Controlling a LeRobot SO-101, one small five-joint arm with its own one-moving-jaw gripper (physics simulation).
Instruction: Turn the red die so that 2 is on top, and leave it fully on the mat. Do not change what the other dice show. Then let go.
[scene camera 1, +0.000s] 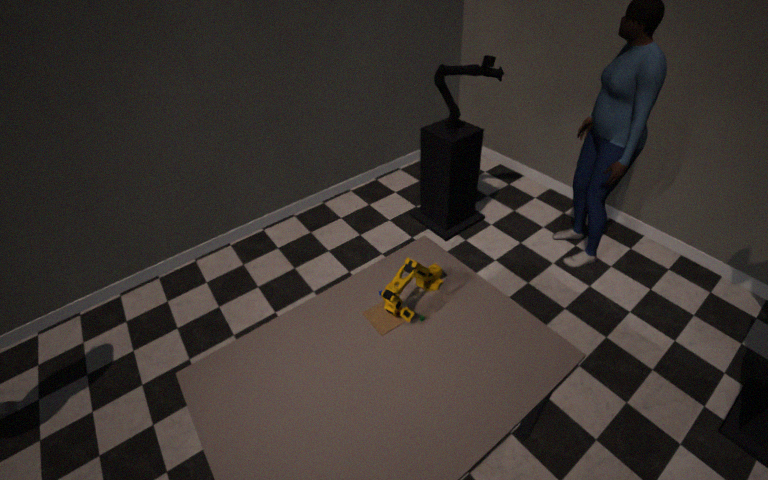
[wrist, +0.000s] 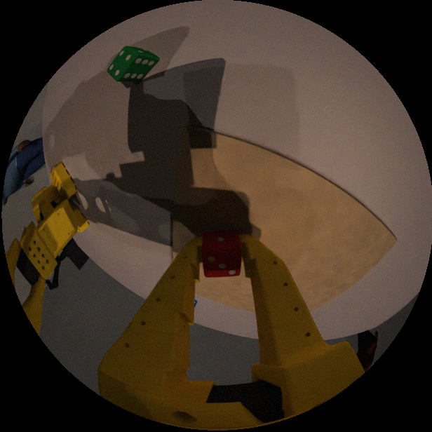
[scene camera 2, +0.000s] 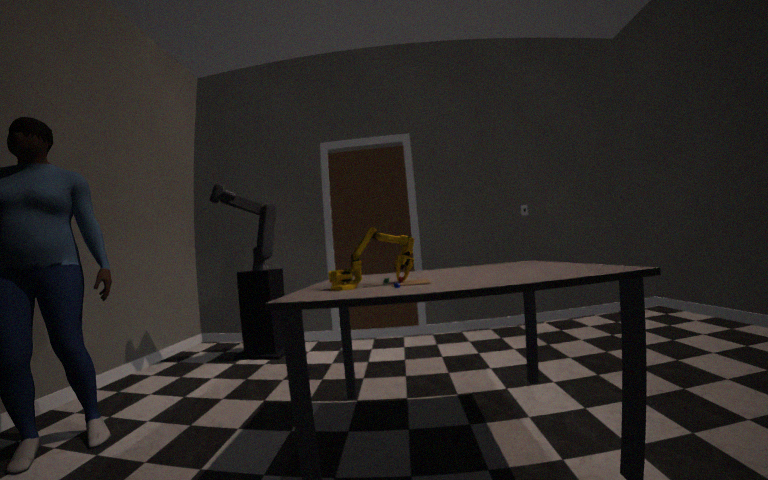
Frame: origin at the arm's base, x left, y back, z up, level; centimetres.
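Seen in the pictures: hand, its tool point: [scene camera 2: 398, 279]; arm's base, origin of its link: [scene camera 1: 425, 284] [scene camera 2: 349, 288].
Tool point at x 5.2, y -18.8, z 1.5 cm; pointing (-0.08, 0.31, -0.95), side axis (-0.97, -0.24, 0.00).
Observation:
Pixels of each thing's top centre, then the offset from my tool point to it. Level surfaces: height alone.
- red die, centre of its top: [scene camera 2: 400, 276] dz +1.1, dx -0.1, dy -0.9 cm
- tan mat, centre of its top: [scene camera 2: 411, 282] [scene camera 1: 386, 315] dz -1.1, dx -2.5, dy -4.8 cm
- green die, centre of its top: [scene camera 1: 422, 316] [scene camera 2: 386, 278] dz +0.1, dx +8.0, dy +5.3 cm
- blue die, centre of its top: [scene camera 2: 396, 283] [scene camera 1: 381, 291] dz +0.1, dx -13.1, dy +0.7 cm
- table, height of its surface: dz -1.5 cm
The red die [wrist: 221, 256] [scene camera 2: 400, 280] is between the two jaws in the wrist view. One pip shows on its upper dark face and three on the face below; its other faces are hidden. My gripper [wrist: 221, 242] [scene camera 2: 402, 277] is shut on it, low at the near end of the tan mat [wrist: 300, 225] [scene camera 1: 382, 323] [scene camera 2: 420, 281]. I cannot tell whether the die touches the mat. The green die [wrist: 131, 65] [scene camera 1: 421, 318] [scene camera 2: 386, 280] is on the table off the mat. The blue die [scene camera 2: 397, 284] [scene camera 1: 380, 292] is beside the mat; a sliver shows past a jaw in the wrist view.
The table [scene camera 1: 339, 396] [scene camera 2: 509, 274] carries the yellow arm [scene camera 1: 400, 278] [scene camera 2: 362, 249]. The arm's base shows at the left of the wrist view. A dark arm on a pedestal [scene camera 1: 451, 169] [scene camera 2: 260, 311] and a standing person [scene camera 1: 628, 107] [scene camera 2: 42, 215] are beyond the table.

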